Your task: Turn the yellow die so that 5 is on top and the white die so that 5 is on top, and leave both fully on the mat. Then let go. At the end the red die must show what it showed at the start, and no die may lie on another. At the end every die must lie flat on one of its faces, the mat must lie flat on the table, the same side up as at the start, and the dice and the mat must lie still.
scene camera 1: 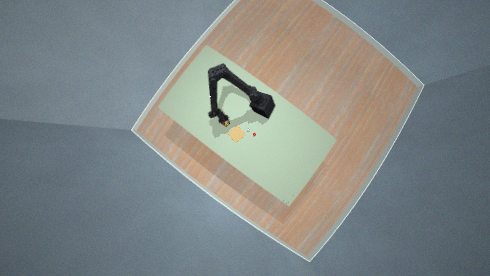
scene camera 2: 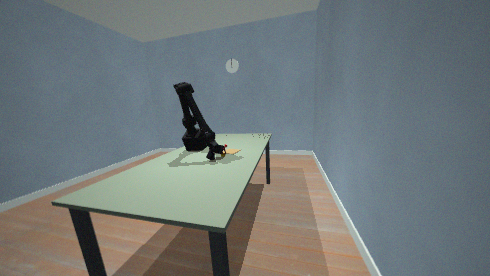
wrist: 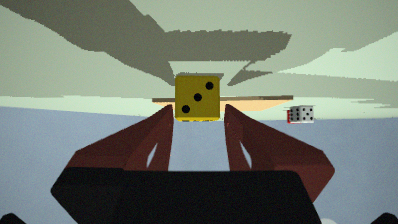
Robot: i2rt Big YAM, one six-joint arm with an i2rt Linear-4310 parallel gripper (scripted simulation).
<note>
I see my gripper [wrist: 198,111] and a tan mat [wrist: 249,103].
</note>
